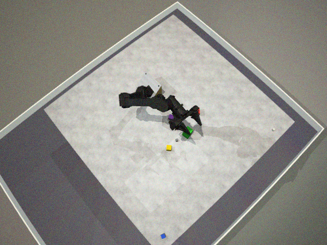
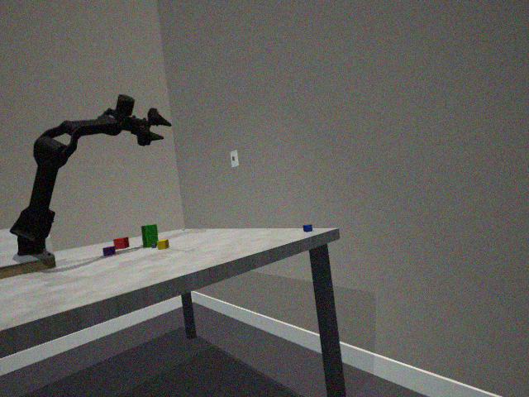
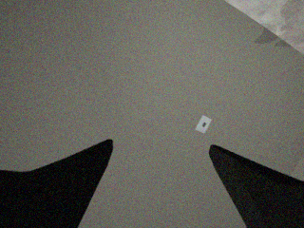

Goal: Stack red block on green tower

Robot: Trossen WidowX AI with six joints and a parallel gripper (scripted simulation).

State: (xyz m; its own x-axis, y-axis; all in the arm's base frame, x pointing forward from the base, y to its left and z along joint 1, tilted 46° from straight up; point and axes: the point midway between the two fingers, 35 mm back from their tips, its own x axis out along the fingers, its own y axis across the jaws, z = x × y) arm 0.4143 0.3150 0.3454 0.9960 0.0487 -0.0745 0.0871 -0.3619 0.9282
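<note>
The red block is 200 mm behind my gripper tip, 220 mm to the left of it and 460 mm below it. The rest, counted from my gripper tip: grey cube (120 mm behind, 10 mm to the right, 480 mm below); yellow block (100 mm behind, 90 mm to the right, 470 mm below); purple block (270 mm behind, 50 mm to the left, 470 mm below).
</note>
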